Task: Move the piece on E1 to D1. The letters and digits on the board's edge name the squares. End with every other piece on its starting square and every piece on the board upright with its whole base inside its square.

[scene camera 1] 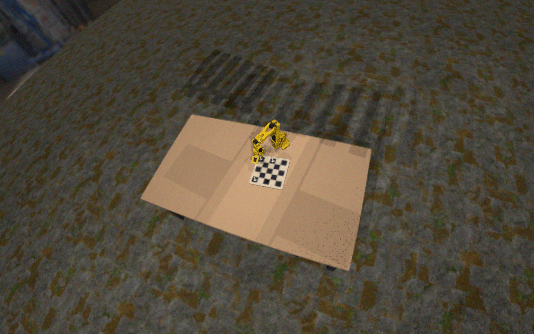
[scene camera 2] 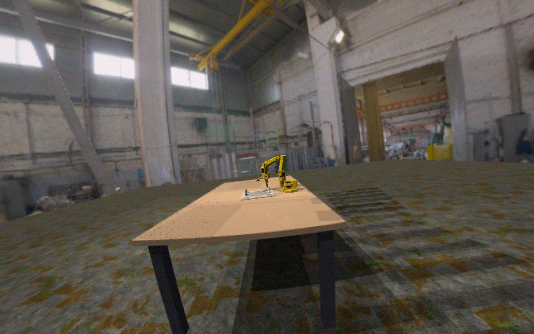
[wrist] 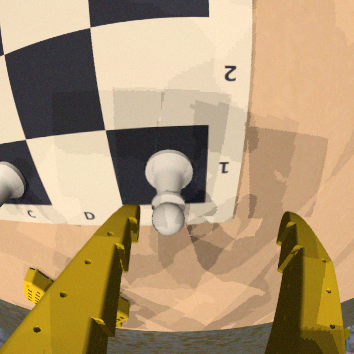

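The checkered board lies on the table. A white pawn-like piece stands upright on dark corner square E1, its base inside the square. Light square D1 beside it is bare in the wrist view. My gripper is partly open in a V, with nothing pressed between its jaws. In the wrist view the pawn's head shows between and just past the tips, closer to the left jaw. The right jaw is well apart from it. The E letter is hidden behind the pawn.
Another white piece stands on C1, partly cut off at the wrist view's left edge. A dark piece stands at the board's far corner, on E5. The yellow arm base stands on the table beyond the row 1 edge.
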